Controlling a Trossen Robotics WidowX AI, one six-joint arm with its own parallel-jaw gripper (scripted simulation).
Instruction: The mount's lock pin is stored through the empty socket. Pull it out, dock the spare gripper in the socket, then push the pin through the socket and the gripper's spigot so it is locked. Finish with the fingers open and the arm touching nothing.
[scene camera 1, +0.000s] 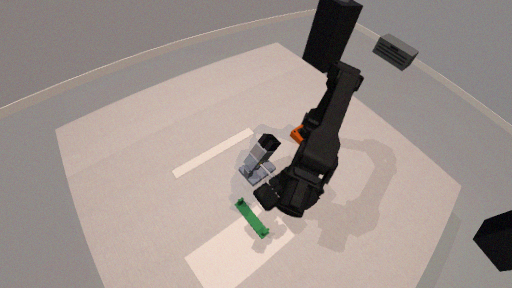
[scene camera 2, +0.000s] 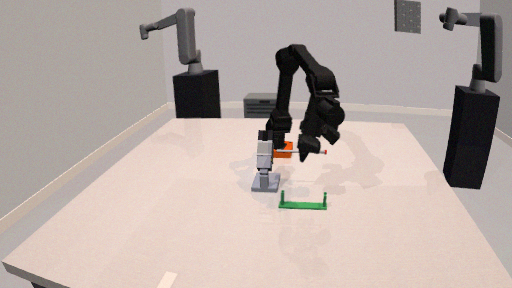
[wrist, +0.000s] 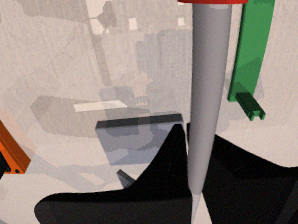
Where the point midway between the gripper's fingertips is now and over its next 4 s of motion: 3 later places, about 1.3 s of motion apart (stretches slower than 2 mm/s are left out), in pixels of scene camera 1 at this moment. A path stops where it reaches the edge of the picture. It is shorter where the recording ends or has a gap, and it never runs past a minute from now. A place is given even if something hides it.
My gripper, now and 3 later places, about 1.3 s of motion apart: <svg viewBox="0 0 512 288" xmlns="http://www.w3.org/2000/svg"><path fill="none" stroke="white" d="M275 187L273 190L270 186L266 183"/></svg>
